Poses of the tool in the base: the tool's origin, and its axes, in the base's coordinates. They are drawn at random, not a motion.
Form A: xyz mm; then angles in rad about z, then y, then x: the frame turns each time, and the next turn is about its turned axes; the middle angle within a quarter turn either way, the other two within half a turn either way.
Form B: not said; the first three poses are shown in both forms.
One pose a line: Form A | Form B
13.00 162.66 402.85 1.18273 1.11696 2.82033 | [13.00 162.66 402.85], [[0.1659 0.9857 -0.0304], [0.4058 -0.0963 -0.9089], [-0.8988 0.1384 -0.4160]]
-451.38 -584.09 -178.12 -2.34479 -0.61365 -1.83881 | [-451.38 -584.09 -178.12], [[-0.5715 -0.5775 0.5830], [-0.5847 -0.2120 -0.7831], [0.5759 -0.7884 -0.2165]]
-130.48 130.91 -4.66 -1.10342 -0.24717 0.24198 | [-130.48 130.91 -4.66], [[0.4369 0.8403 -0.3209], [-0.8656 0.4898 0.1041], [0.2447 0.2323 0.9414]]
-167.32 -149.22 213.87 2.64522 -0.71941 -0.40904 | [-167.32 -149.22 213.87], [[-0.6614 -0.6674 0.3422], [0.3582 -0.6820 -0.6377], [0.6589 -0.2992 0.6901]]
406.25 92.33 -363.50 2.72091 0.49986 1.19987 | [406.25 92.33 -363.50], [[-0.8011 -0.5558 0.2220], [0.3584 -0.1484 0.9217], [-0.4793 0.8180 0.3181]]
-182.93 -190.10 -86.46 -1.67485 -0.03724 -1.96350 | [-182.93 -190.10 -86.46], [[-0.1038 -0.3842 0.9174], [-0.9939 0.0055 -0.1101], [0.0372 -0.9232 -0.3824]]
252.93 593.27 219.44 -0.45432 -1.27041 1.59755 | [252.93 593.27 219.44], [[0.2659 -0.8698 -0.4157], [-0.1299 0.3950 -0.9095], [0.9552 0.2958 -0.0079]]
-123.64 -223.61 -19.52 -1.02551 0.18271 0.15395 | [-123.64 -223.61 -19.52], [[0.5100 0.8593 -0.0380], [-0.8407 0.4887 -0.2330], [-0.1817 0.1508 0.9717]]
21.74 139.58 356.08 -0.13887 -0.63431 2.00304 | [21.74 139.58 356.08], [[0.7977 -0.5909 0.1202], [-0.1115 -0.3404 -0.9337], [0.5926 0.7314 -0.3374]]
